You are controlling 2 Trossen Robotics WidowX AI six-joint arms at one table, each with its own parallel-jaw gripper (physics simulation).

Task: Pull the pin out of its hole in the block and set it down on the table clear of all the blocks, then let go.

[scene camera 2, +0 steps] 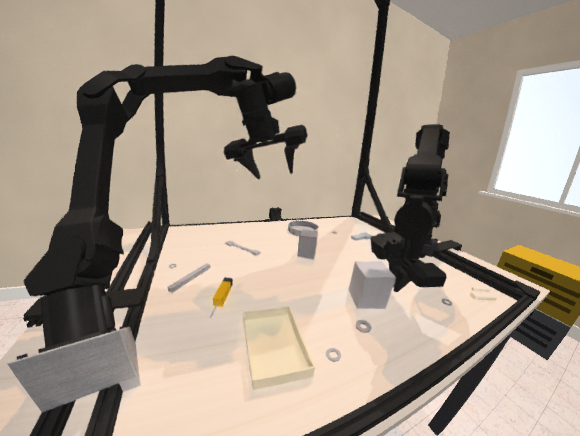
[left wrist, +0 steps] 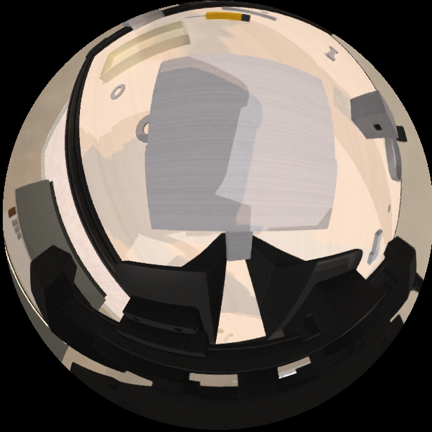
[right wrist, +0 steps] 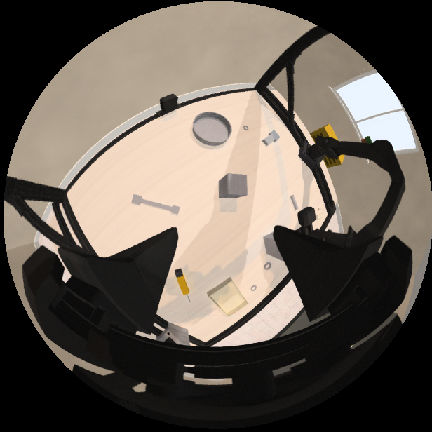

Observation:
In view: the left gripper [scene camera 2: 393, 289], the right gripper [scene camera 2: 275, 176], a yellow tray [scene camera 2: 277, 354] and a round dish [right wrist: 212, 128].
The yellow tray also shows in the right wrist view [right wrist: 227, 297]. The left gripper is seen too in the left wrist view [left wrist: 234, 237]. The right gripper also shows in the right wrist view [right wrist: 226, 231].

